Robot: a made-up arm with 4 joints. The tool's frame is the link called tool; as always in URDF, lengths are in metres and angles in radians.
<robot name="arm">
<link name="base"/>
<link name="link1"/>
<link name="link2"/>
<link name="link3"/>
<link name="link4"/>
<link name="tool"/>
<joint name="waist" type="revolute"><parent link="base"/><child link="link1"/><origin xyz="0.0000 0.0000 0.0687" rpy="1.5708 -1.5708 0.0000"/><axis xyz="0 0 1"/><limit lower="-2.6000" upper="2.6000" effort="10" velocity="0.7"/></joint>
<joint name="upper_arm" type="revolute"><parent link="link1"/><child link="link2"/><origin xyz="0.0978 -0.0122 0.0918" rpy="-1.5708 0.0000 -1.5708"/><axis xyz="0 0 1"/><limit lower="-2.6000" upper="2.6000" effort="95" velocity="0.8"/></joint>
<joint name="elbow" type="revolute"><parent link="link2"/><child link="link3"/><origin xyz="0.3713 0.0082 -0.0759" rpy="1.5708 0.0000 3.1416"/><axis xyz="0 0 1"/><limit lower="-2.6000" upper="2.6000" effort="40" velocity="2.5"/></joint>
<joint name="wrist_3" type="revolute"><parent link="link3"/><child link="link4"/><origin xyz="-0.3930 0.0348 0.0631" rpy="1.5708 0.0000 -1.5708"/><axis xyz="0 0 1"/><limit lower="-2.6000" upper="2.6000" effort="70" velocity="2"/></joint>
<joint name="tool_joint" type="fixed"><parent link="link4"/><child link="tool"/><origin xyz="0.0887 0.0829 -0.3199" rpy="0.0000 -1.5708 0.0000"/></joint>
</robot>
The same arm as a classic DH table. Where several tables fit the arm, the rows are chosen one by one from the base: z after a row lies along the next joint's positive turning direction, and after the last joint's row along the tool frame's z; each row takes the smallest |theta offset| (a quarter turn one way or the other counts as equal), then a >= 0, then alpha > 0; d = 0 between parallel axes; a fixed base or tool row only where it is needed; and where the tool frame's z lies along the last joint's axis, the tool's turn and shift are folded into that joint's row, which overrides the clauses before.
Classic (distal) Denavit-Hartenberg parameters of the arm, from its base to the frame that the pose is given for. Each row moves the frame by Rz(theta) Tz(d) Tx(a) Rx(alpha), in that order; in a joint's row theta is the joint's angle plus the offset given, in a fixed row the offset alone. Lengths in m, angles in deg.
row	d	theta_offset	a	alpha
base (fixed)	0.0687	0	0	90
waist	0.0918	0	0.0122	-90
upper_arm	0.0219	0	0.3713	-90
elbow	0.0713	-90	0.0348	-90
wrist_3	0.0731	-90	0.0829	-90
tool (fixed)	-0.0887	-90	0	0
Joint limits (deg, base to tool): -148.97..148.97 -148.97..148.97 -148.97..148.97 -148.97..148.97

